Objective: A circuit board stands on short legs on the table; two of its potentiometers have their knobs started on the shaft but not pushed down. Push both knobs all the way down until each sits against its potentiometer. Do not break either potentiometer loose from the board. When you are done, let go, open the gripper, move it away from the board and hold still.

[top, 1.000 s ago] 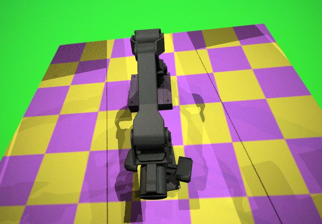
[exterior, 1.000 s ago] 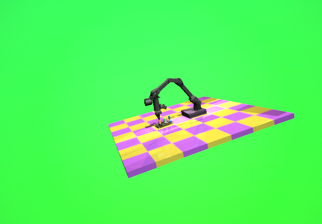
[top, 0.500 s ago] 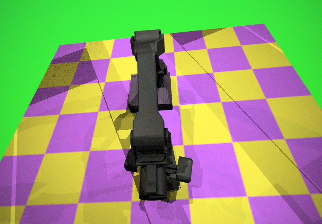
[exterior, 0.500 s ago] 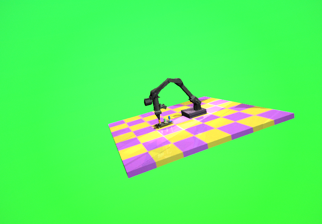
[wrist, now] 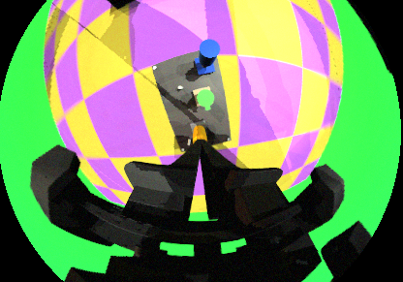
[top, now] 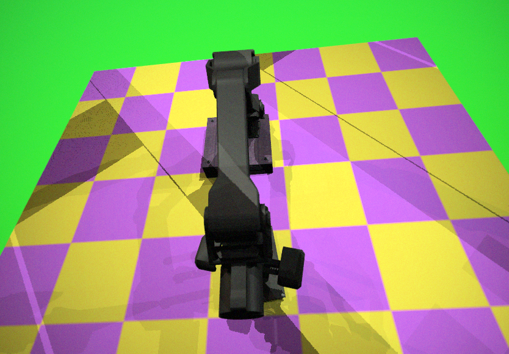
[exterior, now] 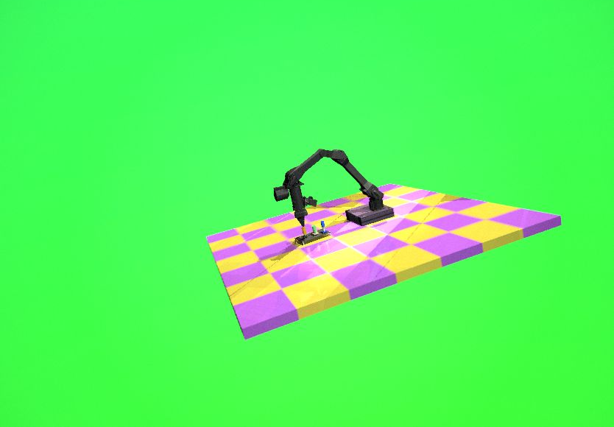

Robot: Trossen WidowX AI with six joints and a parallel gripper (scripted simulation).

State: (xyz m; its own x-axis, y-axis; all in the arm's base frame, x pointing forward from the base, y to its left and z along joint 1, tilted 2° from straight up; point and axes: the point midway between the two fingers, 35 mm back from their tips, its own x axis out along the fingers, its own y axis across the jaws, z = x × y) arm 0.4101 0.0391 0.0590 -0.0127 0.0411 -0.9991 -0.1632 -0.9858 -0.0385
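The orange knob lies 20 mm below my gripper tip. The rest, counted from my gripper tip: green knob (50 mm behind, 20 mm below, 10 mm to the left).
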